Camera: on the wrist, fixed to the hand. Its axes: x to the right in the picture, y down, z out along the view.
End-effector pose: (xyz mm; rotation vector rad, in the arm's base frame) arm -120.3 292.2 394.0 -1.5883 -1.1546 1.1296
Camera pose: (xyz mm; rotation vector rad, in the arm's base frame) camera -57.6 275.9 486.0 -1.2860 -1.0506 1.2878
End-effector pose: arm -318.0 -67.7 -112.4 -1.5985 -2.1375 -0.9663
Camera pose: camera -389.9 -150.9 -88.4 -1.4854 -2.2826 -0.5763
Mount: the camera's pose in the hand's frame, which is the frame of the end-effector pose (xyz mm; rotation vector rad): -22.1 -71.7 -83.9 0.2806 -0.1055 -0.0585
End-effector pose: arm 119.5 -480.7 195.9 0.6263 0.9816 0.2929
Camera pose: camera 33.7 -518.1 133.4 0.8579 0.9449 0.0689
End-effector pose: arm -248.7 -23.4 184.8 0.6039 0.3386 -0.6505
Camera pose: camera -321.1 -6.8 100.2 0.8260 0.1673 -0.7902
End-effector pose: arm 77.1 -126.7 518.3 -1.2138 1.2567 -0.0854
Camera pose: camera 44.5 -197.3 599.6 -0.9988 1.0773 -0.2302
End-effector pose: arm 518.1 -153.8 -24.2 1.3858 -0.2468 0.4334
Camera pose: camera 522.5 -83.7 -112.1 1.6894 -0.2372 0.3559
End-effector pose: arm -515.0 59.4 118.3 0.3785 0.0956 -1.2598
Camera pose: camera -577.9 89.0 29.8 0.5528 -0.1629 -1.3523
